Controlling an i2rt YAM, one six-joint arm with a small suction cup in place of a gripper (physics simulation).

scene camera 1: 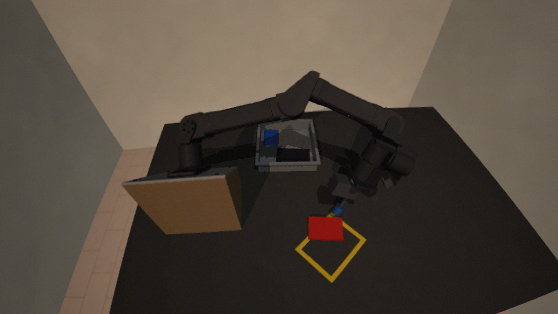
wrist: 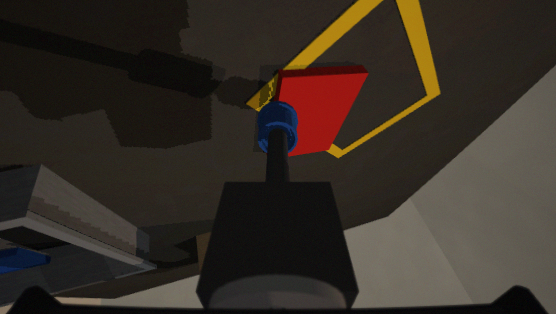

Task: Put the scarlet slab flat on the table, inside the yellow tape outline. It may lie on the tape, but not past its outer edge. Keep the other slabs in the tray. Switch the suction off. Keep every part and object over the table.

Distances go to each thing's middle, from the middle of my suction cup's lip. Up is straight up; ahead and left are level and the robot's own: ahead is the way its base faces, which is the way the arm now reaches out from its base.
Right now my suction cup is 40 mm to the left of the scarlet slab [scene camera 1: 319, 228], 40 mm past it and 30 mm above it. The rest, counted from my suction cup: grey tray [scene camera 1: 295, 134] (320 mm to the left, 110 mm behind, 10 mm below).
